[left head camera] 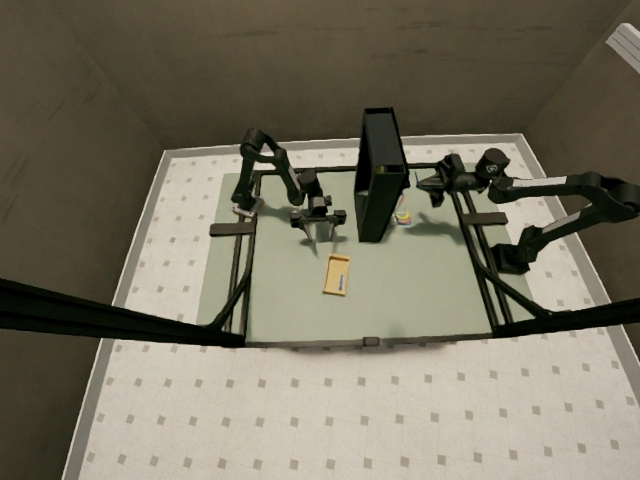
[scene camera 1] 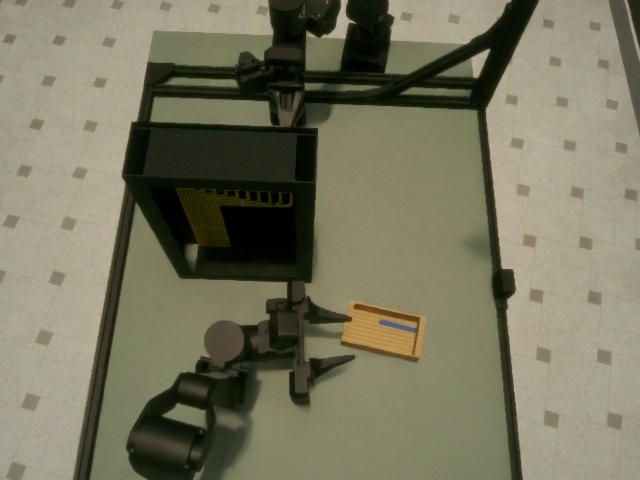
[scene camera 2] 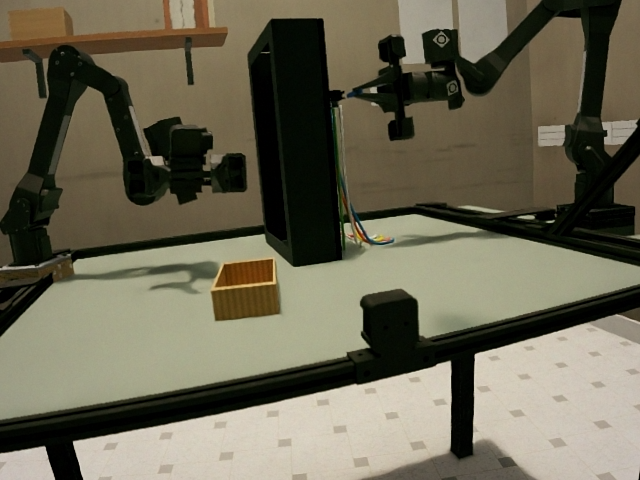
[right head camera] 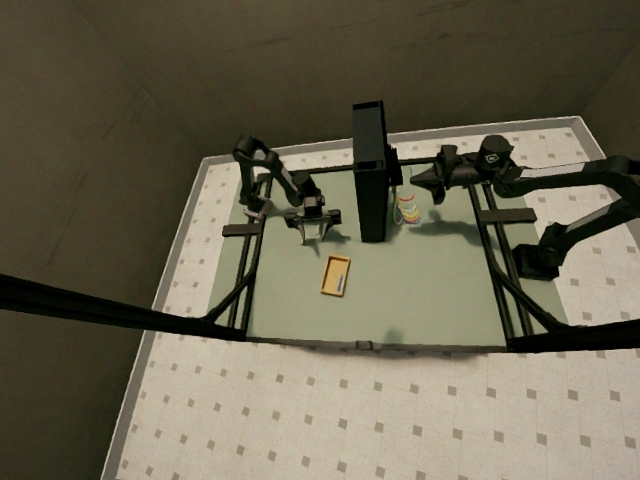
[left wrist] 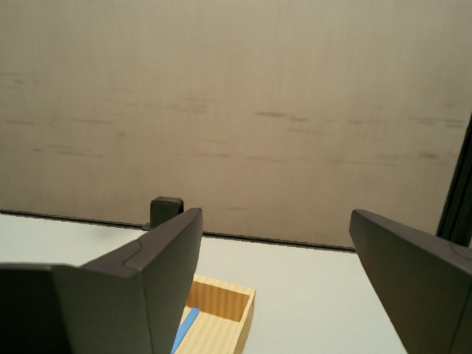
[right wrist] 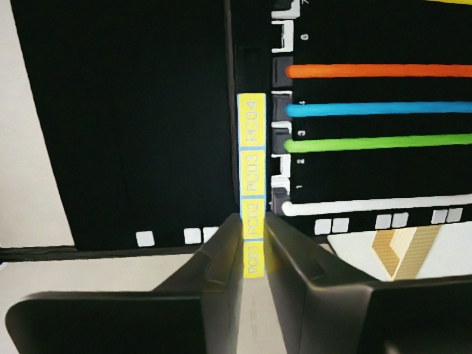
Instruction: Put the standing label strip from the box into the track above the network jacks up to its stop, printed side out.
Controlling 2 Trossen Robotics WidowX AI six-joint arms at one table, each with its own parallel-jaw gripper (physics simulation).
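Where they show: left gripper, fingertip midpoint: (left head camera: 320, 240) (scene camera 1: 353, 337) (scene camera 2: 191, 172) (right head camera: 313, 240) (left wrist: 275, 219); right gripper, fingertip midpoint: (left head camera: 416, 184) (scene camera 2: 353, 92) (right head camera: 409, 180) (right wrist: 251, 222); left arm's base, origin of the base link: (left head camera: 246, 203) (scene camera 2: 33, 261) (right head camera: 256, 205); right arm's base, origin of the base link: (left head camera: 514, 256) (scene camera 1: 367, 42) (scene camera 2: 594, 205) (right head camera: 539, 259).
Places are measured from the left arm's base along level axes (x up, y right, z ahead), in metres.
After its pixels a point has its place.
Note:
My right gripper (left head camera: 419, 186) @[x 0.246, y -0.110, z 0.610 m] (scene camera 1: 287, 122) @[x 0.246, y -0.110, z 0.610 m] (right wrist: 251, 222) @[x 0.246, y -0.110, z 0.610 m] is shut on the label strip (scene camera 2: 354, 93) @[x 0.246, y -0.125, z 0.612 m] (right wrist: 252, 170) @[x 0.246, y -0.136, z 0.608 m] near its PC01 end. The strip's yellow printed side faces the right wrist camera. It lies in line with the dark track (right wrist: 251, 70) @[x 0.242, y -0.154, z 0.566 m], beside the network jacks (right wrist: 281, 108) @[x 0.227, y -0.132, z 0.561 m]; its PC04 end is alongside the blue cable's jack. Whether it is seated in the track is unclear. My left gripper (left head camera: 321, 239) @[x 0.135, y 0.114, z 0.383 m] (right head camera: 313, 241) @[x 0.135, y 0.114, z 0.383 m] (scene camera 1: 353, 337) @[x 0.135, y 0.114, z 0.383 m] (left wrist: 275, 219) @[x 0.135, y 0.114, z 0.383 m] is open and empty above the table, near the wooden box (left head camera: 326, 276) @[x -0.001, y 0.181, z 0.426 m] (scene camera 1: 379, 352) @[x -0.025, y 0.165, z 0.419 m] (scene camera 2: 245, 302) @[x -0.019, y 0.226, z 0.471 m]. A blue strip (left head camera: 341, 282) @[x -0.033, y 0.174, z 0.481 m] (scene camera 1: 397, 326) @[x -0.033, y 0.178, z 0.481 m] (left wrist: 186, 327) @[x -0.033, y 0.188, z 0.481 m] lies in the box.
The tall black rack (left head camera: 382, 206) @[x 0.215, y -0.022, z 0.535 m] (right head camera: 373, 206) @[x 0.207, y -0.022, z 0.535 m] (scene camera 1: 222, 155) @[x 0.362, y -0.135, z 0.478 m] (scene camera 2: 305, 155) @[x 0.143, y -0.019, z 0.527 m] stands between the two arms. Coloured cables (left head camera: 402, 218) @[x -0.033, y -0.168, z 0.630 m] (right head camera: 410, 214) @[x -0.033, y -0.170, z 0.629 m] hang from its jack side to the table. A black block (scene camera 2: 390, 320) @[x -0.002, y 0.347, z 0.636 m] (scene camera 1: 504, 283) @[x 0.017, y 0.329, z 0.624 m] is mounted on the front table rail.

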